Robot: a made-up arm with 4 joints. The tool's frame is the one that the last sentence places.
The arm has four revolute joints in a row. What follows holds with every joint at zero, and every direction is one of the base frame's.
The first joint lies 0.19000 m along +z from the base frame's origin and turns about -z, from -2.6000 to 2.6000 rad.
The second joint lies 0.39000 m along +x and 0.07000 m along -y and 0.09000 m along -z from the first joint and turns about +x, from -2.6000 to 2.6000 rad.
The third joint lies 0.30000 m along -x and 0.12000 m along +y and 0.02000 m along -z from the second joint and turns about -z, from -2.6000 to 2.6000 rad.
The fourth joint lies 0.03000 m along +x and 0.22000 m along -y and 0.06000 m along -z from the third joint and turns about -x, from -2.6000 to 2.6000 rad.
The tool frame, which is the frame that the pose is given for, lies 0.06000 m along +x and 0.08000 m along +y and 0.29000 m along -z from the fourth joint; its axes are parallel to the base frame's.
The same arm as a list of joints. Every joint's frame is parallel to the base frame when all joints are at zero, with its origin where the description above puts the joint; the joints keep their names.
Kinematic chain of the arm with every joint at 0, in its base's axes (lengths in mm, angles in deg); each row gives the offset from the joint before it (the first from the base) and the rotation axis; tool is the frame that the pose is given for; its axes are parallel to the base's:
joint 1: xyz 0 0 190 axis -z
joint 2: xyz 390 -70 -90 axis +x
joint 3: xyz -300 120 -20 axis -z
joint 4: xyz 30 -220 -60 axis -x
tool: xyz 60 80 -290
Joint limits (deg, base to tool): -148.97..148.97 -148.97..148.97 -148.97..148.97 -148.97..148.97

